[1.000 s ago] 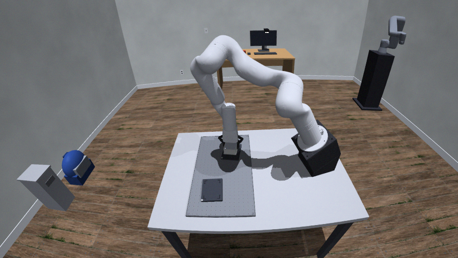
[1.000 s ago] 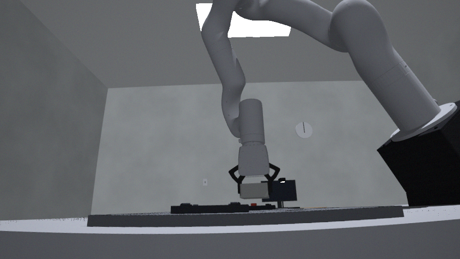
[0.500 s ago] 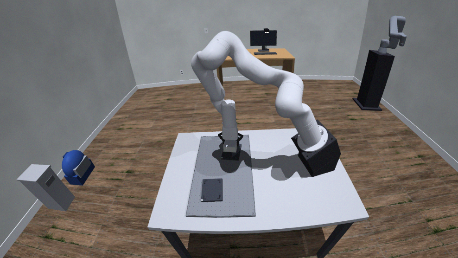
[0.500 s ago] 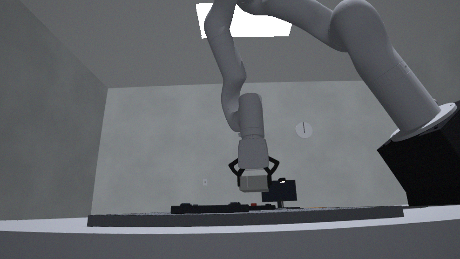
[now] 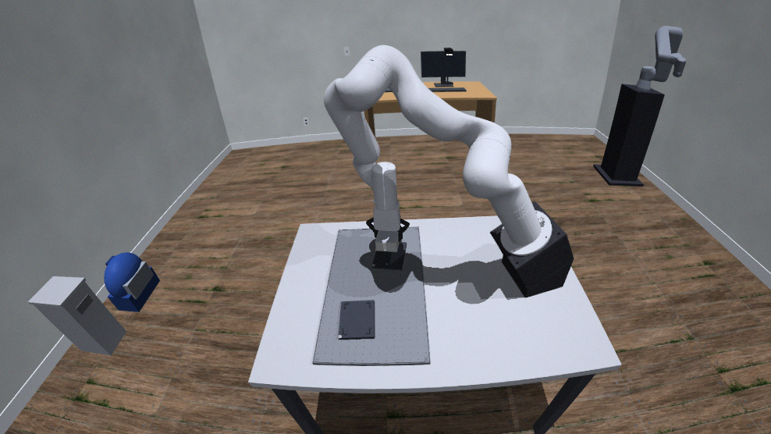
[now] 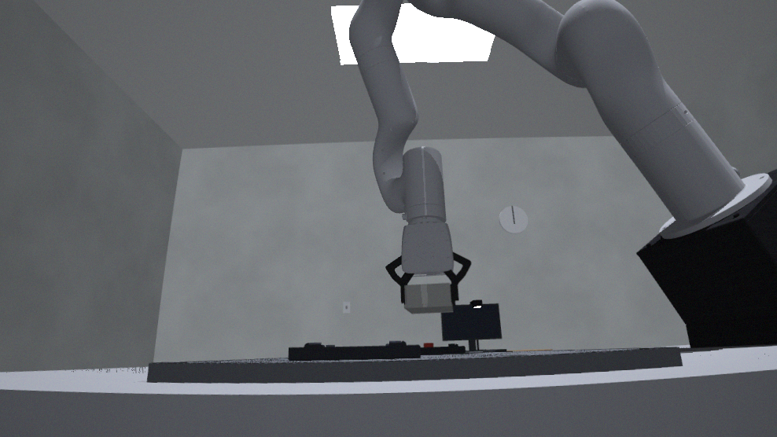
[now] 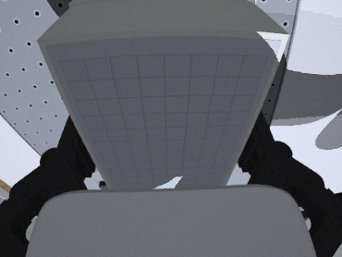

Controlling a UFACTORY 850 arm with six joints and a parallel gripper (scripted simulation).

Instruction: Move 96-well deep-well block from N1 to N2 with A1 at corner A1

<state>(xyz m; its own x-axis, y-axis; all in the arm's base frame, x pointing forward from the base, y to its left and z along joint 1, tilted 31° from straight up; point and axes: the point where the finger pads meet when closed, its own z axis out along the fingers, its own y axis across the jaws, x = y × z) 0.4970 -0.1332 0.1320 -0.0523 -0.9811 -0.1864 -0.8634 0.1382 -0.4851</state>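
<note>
The dark plate nest N2 is 34 cm to the left of my hand, 9 cm below it and 8 cm ahead of it. From my hand the other things lie so: grey 96-well deep-well block: right at my hand; then plate nest N1: 9 cm below.
</note>
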